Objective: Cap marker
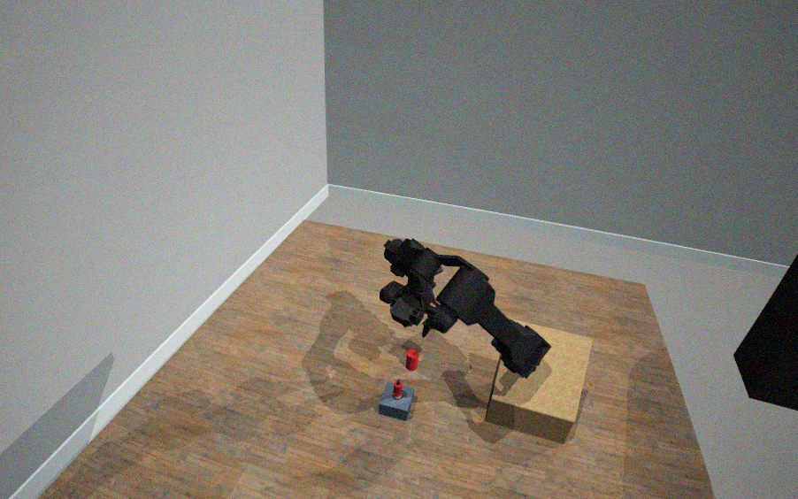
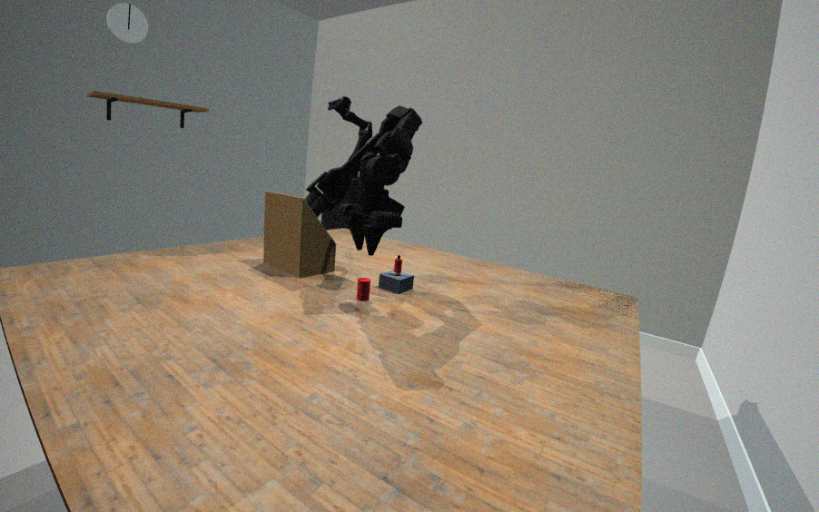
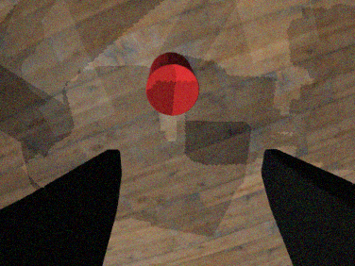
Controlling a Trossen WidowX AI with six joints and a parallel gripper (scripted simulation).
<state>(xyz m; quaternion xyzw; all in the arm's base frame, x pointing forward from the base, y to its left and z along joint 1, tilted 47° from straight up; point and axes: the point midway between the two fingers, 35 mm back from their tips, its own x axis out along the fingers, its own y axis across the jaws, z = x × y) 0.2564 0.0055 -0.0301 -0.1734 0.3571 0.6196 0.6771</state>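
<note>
My gripper tip is now 1 cm to the right of the red cap and 9 cm above it. Also, from my gripper tip: blue-grey holder block 1 cm behind, 14 cm to the left, 10 cm below.
</note>
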